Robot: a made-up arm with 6 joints. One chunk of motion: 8 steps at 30 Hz.
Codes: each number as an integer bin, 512 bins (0 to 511) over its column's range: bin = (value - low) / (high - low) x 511, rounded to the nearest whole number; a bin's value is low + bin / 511 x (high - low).
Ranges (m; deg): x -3.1..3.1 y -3.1..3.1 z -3.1..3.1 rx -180..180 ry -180..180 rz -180..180
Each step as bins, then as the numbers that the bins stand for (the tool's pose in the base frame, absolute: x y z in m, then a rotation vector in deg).
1 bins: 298 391 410 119 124 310
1 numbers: 0.5157 1.6440 1.8746 -96.16 -92.64 38.40
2 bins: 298 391 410 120 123 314
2 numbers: 0.5157 1.6440 1.8746 -95.46 -93.35 41.21
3 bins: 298 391 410 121 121 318
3 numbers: 0.5157 1.6440 1.8746 -94.76 -94.76 44.03
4 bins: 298 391 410 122 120 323
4 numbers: 0.5157 1.6440 1.8746 -94.05 -95.46 47.55
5 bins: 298 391 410 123 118 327
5 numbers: 0.5157 1.6440 1.8746 -93.35 -96.87 50.37
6 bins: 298 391 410 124 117 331
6 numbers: 0.5157 1.6440 1.8746 -92.64 -97.57 53.19
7 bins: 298 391 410 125 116 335
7 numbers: 0.5157 1.6440 1.8746 -91.94 -98.28 56.01
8 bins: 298 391 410 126 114 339
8 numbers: 0.5157 1.6440 1.8746 -91.23 -99.69 58.83
